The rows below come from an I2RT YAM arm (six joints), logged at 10 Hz.
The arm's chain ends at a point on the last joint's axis. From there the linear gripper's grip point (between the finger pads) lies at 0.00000 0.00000 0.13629 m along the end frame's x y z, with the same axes.
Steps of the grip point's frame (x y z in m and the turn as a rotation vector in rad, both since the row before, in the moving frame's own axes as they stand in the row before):
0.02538, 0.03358, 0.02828, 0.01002, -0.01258, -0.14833
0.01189, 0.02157, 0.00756, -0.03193, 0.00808, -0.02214
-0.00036, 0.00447, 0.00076, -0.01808, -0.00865, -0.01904
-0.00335, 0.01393, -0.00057, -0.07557, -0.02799, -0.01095
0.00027, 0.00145, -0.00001, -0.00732, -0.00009, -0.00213
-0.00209, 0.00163, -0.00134, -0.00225, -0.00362, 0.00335
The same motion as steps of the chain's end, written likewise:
0.02719, 0.03481, 0.02830, 0.01002, -0.01258, -0.14833
0.01074, 0.01723, 0.00763, -0.03193, 0.00808, -0.02214
0.00080, 0.00199, 0.00079, -0.01808, -0.00865, -0.01904
0.00040, 0.00362, -0.00013, -0.07557, -0.02799, -0.01095
0.00028, 0.00045, -0.00001, -0.00732, -0.00009, -0.00213
-0.00160, 0.00132, -0.00134, -0.00225, -0.00362, 0.00335

